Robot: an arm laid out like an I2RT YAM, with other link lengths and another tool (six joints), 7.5 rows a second.
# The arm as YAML. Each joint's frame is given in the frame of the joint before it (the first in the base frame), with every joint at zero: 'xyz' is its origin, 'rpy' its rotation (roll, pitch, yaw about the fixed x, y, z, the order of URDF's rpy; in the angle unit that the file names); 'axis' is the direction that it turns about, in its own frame. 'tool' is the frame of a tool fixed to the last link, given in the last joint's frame.
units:
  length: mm
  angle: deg
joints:
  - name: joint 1
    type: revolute
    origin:
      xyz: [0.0, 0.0, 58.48]
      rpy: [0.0, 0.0, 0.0]
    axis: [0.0, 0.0, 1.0]
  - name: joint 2
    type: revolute
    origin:
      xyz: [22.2, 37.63, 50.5]
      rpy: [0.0, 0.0, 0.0]
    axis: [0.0, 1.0, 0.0]
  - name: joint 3
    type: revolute
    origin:
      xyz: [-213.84, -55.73, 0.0]
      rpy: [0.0, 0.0, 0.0]
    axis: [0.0, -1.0, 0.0]
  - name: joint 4
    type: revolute
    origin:
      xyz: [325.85, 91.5, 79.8]
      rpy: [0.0, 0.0, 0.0]
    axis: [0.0, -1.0, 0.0]
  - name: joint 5
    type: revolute
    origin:
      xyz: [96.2, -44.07, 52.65]
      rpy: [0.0, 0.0, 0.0]
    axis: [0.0, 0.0, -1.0]
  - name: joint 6
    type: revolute
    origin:
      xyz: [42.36, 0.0, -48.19]
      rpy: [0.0, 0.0, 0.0]
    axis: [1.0, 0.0, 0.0]
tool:
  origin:
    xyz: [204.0, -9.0, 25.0]
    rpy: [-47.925, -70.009, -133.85]
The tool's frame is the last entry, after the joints.
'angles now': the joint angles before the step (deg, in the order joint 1, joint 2, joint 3, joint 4, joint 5, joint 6). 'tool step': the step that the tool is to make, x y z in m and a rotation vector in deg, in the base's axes. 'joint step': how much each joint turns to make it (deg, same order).
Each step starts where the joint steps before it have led.
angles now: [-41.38, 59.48, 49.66, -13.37, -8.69, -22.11]
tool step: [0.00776, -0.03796, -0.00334, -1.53, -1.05, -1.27]
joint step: [-2.75, 7.59, 3.18, 6.07, -1.22, -0.96]
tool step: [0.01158, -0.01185, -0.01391, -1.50, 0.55, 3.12]
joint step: [-1.73, 5.35, 1.55, 3.81, -3.98, -3.20]
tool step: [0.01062, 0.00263, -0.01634, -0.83, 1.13, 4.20]
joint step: [-0.84, 3.51, 0.81, 1.61, -4.15, -3.31]
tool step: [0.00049, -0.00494, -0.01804, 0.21, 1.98, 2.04]
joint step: [-1.34, 2.97, 1.43, -0.86, -2.56, -2.72]
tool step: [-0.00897, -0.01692, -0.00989, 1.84, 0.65, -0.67]
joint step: [-2.30, 2.38, 1.87, -1.34, -1.78, -0.08]
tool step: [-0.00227, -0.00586, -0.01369, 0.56, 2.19, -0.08]
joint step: [-0.45, 2.00, 1.65, -2.02, 0.30, -1.46]
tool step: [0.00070, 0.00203, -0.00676, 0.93, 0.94, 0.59]
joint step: [-0.01, 0.83, 0.86, -1.51, -0.45, -0.46]
